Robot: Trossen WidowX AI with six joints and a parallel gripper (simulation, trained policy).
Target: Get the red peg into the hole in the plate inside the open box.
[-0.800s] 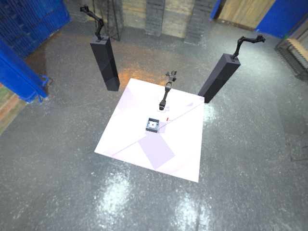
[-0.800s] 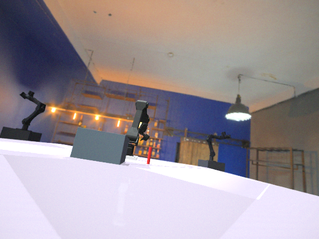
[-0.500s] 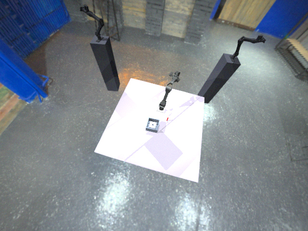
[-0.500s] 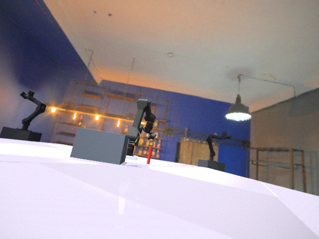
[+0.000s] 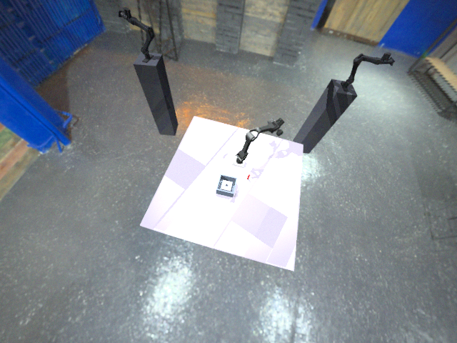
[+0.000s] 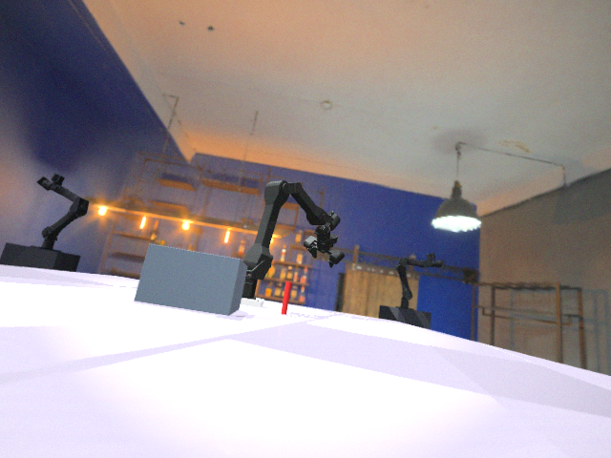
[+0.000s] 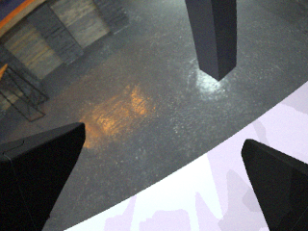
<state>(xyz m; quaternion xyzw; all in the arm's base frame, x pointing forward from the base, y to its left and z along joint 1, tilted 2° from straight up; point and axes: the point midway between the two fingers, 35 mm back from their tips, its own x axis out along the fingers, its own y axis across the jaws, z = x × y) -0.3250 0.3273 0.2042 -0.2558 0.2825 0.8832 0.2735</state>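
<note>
Now: the red peg 53 cm ahead of my gripper tip, 25 cm to the right of it and 17 cm below it. From my gripper tip the other things lie so: grey box: 64 cm ahead, 45 cm to the right, 18 cm below.
</note>
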